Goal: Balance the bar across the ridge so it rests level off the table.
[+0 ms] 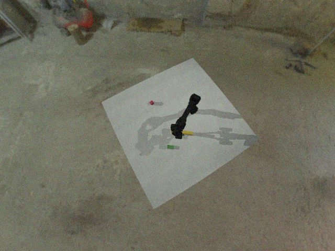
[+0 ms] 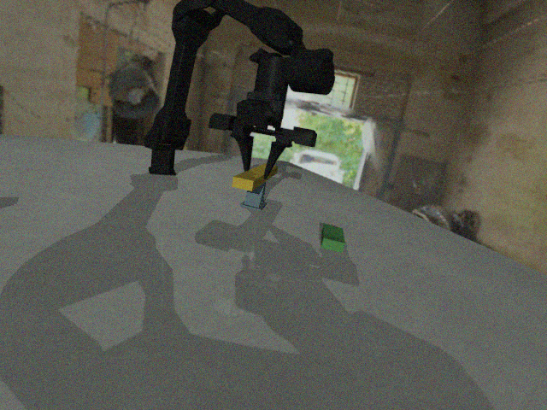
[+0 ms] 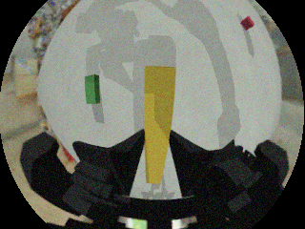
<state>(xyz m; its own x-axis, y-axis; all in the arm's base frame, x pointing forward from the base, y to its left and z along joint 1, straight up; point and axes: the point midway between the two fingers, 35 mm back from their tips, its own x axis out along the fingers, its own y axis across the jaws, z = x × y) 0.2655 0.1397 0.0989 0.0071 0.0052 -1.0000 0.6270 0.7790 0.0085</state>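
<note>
Right now the yellow bar is 20 mm behind my gripper tip and 20 mm to the left of it. Also, from my gripper tip: green block (150 mm ahead, 80 mm to the left, 60 mm below); small red cube (70 mm ahead, 460 mm to the right, 50 mm below).
</note>
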